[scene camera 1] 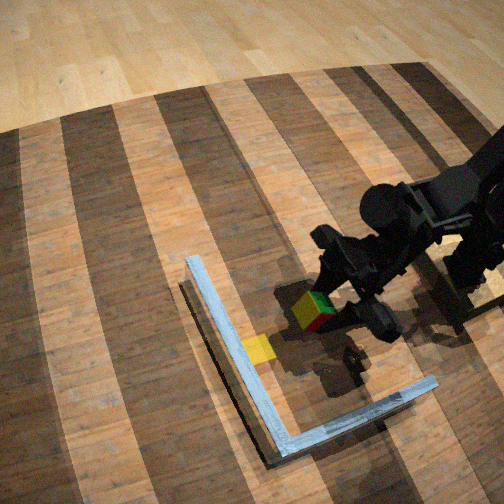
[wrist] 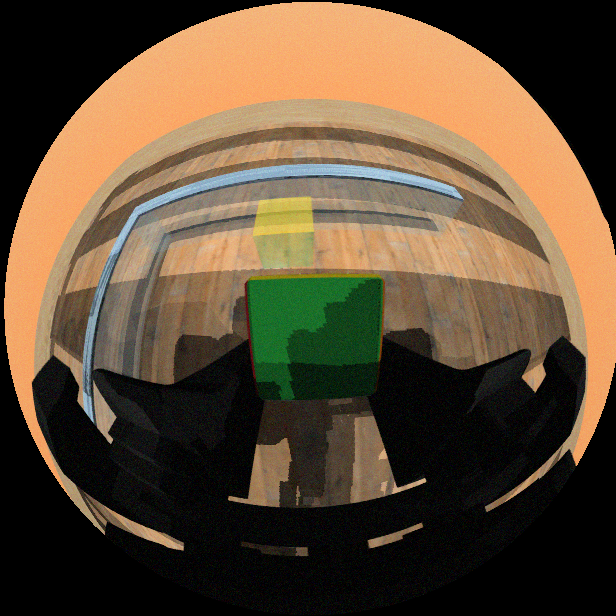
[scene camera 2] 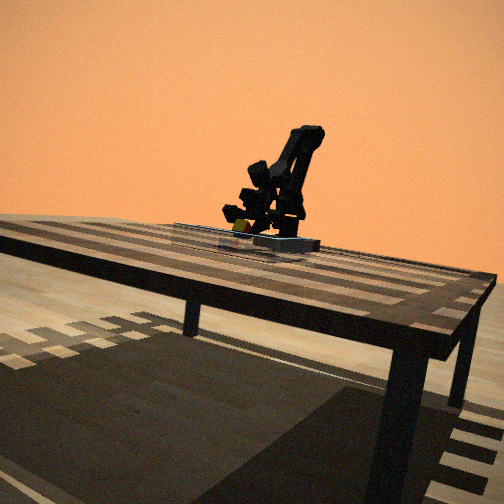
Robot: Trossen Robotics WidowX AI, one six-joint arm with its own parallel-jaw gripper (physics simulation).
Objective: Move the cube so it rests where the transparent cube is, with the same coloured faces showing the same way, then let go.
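The cube (scene camera 1: 314,310) shows a yellow top, a green face and a red face. It hangs just above the table between the fingers of my gripper (scene camera 1: 335,305), which is shut on it. In the wrist view the cube (wrist: 315,337) fills the middle with its green face toward the camera. The transparent cube (scene camera 1: 259,349) shows as a pale yellow patch against the inner side of the blue-grey L-shaped rail (scene camera 1: 240,350), left and in front of the held cube. In the wrist view the transparent cube (wrist: 284,232) lies beyond the held cube.
The L-shaped rail runs from the table's middle toward the front, then turns right (scene camera 1: 360,420). The arm's base (scene camera 1: 470,250) stands at the right edge. In the far side view the arm (scene camera 2: 278,195) stands on a table with edges all round.
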